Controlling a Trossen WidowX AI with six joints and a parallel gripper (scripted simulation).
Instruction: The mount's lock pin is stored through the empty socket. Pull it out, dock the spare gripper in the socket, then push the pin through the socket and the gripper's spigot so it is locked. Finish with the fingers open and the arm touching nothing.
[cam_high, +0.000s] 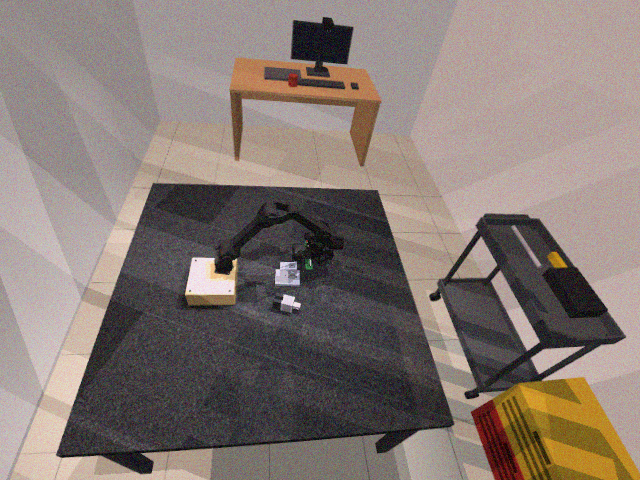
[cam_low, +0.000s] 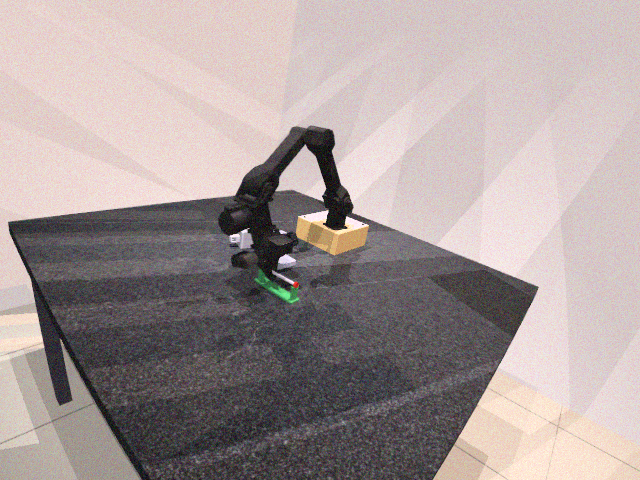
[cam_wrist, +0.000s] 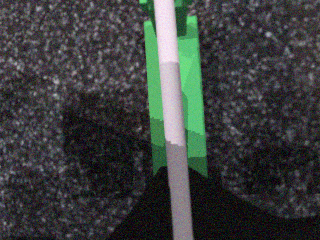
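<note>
Right now my gripper tip is 2 cm to the right of the green cradle. The rest, counted from my gripper tip: grey mount 8 cm behind, 11 cm to the right, 3 cm above; then spare gripper 7 cm behind, 26 cm to the right, 1 cm above.
</note>
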